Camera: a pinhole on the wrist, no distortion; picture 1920 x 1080 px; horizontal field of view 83.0 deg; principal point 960.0 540.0 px. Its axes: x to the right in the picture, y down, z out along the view. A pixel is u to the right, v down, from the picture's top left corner.
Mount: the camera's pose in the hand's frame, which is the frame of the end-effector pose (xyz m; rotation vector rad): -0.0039 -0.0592 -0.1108 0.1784 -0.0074 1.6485
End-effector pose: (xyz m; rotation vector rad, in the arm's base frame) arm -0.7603 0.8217 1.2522 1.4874 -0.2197 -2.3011
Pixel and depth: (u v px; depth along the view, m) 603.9 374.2 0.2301
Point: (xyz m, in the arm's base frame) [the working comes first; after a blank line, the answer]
In the camera's frame: -0.0755 -0.0352 0.2301

-0.9135 0.9312 1.1912
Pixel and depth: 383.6 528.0 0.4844
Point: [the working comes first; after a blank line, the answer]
In the camera's frame: -0.2573 -0.0054 0.4844

-1.1775 1.1003 1.2084
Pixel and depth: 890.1 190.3 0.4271
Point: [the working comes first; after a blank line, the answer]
In the camera's frame: -0.0275 -0.1376 0.4271

-1.1198 0.8365 1.1824
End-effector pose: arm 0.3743 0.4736 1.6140 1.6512 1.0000 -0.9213
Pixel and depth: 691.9 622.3 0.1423
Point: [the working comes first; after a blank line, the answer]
In the camera's frame: -0.0352 0.0108 0.1423

0.2709 0.4712 1.5659
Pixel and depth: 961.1 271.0 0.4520
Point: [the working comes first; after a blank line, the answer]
In the camera's frame: 0.0005 -0.1121 0.4520

0.3045 0.2127 1.3554
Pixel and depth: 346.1 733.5 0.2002
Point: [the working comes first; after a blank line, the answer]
In the camera's frame: -0.1133 0.0357 0.2002

0.1813 0.4379 1.5351
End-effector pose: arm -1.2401 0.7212 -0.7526 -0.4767 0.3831 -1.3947
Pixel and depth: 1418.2 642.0 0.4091
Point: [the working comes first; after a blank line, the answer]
In the camera's frame: 0.1728 0.0385 0.4091

-1.0221 0.7667 -0.5170
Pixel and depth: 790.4 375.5 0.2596
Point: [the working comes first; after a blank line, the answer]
In the camera's frame: -0.0406 -0.0394 0.2596

-1.2640 0.6540 -0.5690
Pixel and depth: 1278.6 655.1 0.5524
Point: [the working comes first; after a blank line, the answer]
In the camera's frame: 0.1622 0.0586 0.5524

-0.9717 0.7800 -0.3816
